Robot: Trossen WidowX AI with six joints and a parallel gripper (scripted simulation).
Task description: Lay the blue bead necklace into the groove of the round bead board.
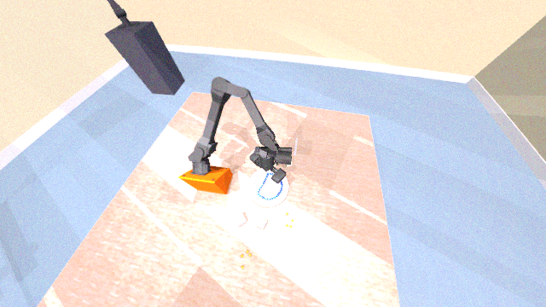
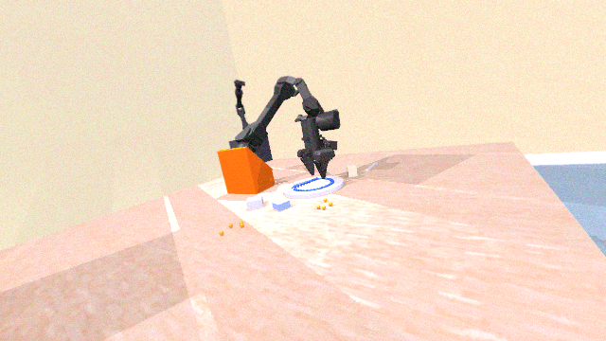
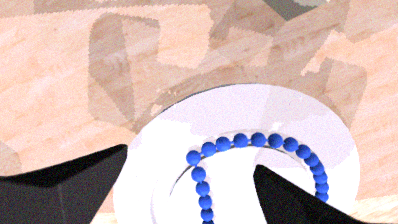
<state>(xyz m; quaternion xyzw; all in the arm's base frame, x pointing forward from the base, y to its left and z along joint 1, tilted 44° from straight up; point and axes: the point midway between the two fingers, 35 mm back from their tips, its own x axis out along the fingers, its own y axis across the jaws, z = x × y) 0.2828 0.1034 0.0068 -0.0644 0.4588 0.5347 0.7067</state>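
My gripper tip is now 1 cm short of the round white bead board, 6 cm to the left of it and 1 cm above it. Round my gripper tip: white stick (13 cm ahead, 19 cm to the left, 2 cm below); light blue cube (1 cm ahead, 23 cm to the right, 1 cm below); beige cube (10 cm ahead, 7 cm to the left).
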